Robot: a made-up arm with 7 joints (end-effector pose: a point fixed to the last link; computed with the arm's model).
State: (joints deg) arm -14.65 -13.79 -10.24 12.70 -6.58 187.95 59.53
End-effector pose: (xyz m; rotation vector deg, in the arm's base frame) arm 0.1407 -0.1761 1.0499 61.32 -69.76 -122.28
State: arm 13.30 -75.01 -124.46 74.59 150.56 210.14 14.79
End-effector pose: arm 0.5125 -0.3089 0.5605 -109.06 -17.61 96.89
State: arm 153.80 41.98 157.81 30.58 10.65 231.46 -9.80
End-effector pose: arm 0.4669 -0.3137 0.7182 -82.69 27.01 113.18
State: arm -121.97 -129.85 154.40 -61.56 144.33 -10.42 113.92
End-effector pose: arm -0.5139 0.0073 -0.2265 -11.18 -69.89 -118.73
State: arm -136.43 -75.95 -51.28 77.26 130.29 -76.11 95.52
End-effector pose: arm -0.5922 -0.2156 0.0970 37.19 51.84 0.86
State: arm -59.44 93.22 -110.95 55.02 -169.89 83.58 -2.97
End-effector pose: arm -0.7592 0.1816 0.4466 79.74 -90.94 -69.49
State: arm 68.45 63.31 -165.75 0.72 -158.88 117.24 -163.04
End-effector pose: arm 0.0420 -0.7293 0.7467 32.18 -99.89 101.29
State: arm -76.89 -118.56 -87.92 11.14 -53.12 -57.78 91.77
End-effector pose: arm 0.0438 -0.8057 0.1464 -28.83 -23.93 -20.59
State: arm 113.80 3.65 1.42 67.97 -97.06 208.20 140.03
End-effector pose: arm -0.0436 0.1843 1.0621 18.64 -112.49 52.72
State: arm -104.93 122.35 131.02 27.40 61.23 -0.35 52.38
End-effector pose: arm 0.3353 0.4847 -0.2104 136.27 -5.41 -32.70
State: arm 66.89 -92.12 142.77 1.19 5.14 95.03 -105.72
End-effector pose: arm 0.3846 0.6873 0.2620 -98.73 -19.97 -54.50
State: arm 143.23 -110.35 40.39 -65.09 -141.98 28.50 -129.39
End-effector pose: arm -0.3959 0.6119 0.7412 -28.58 64.51 15.32
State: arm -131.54 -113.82 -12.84 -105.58 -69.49 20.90 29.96
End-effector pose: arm -0.0890 -0.2372 0.8449 -14.38 -60.02 4.70
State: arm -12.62 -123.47 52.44 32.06 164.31 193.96 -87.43
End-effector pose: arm 0.5474 0.0577 0.1569 88.95 -88.48 -108.79
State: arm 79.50 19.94 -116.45 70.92 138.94 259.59 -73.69
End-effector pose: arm 0.4680 -0.2104 0.9573 12.66 -116.09 -57.24
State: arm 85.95 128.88 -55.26 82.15 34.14 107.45 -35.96
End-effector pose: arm 0.4352 -0.4898 0.2387 -6.59 92.52 -63.77
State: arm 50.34 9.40 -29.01 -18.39 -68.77 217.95 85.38
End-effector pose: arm -0.1608 -0.2313 1.0043 -76.56 134.61 74.30
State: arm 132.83 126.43 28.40 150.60 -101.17 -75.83 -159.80
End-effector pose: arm 0.1314 -0.2420 0.7074 10.23 136.70 -4.81
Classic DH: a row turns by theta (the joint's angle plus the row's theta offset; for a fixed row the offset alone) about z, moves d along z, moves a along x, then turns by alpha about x. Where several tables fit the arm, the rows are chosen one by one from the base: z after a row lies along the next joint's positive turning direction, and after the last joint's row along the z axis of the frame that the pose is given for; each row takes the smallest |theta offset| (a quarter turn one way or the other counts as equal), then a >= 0, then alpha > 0; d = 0 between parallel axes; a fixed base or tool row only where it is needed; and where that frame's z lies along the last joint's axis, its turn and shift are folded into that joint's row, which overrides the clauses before.
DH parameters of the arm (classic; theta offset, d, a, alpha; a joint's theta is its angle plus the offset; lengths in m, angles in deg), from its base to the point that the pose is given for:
joint 1: 0 0.443 0 90
joint 2: 0 0.065 0 -90
joint 3: 0 0.355 0.02 -90
joint 4: 0 0.061 -0.025 90
joint 5: 0 0.424 0 90
joint 6: 90 0.125 0.147 90
joint 7: 0 0.02 0 0

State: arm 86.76 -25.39 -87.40 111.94 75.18 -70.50 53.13
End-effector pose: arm 0.4589 0.1699 0.4188 -106.62 32.58 125.25
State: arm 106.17 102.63 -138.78 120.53 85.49 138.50 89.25
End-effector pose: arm 0.1962 -0.0026 0.1920 -60.79 -139.52 -21.90
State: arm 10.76 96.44 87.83 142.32 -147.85 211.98 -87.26
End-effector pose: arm -0.2419 0.2081 0.2972 107.66 -70.08 57.21
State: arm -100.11 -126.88 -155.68 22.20 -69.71 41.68 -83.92
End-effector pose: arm -0.3097 -0.7113 -0.0943 48.83 -83.89 125.67
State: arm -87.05 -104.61 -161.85 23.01 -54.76 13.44 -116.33
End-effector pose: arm -0.0547 -0.9364 0.3162 48.06 1.60 136.41
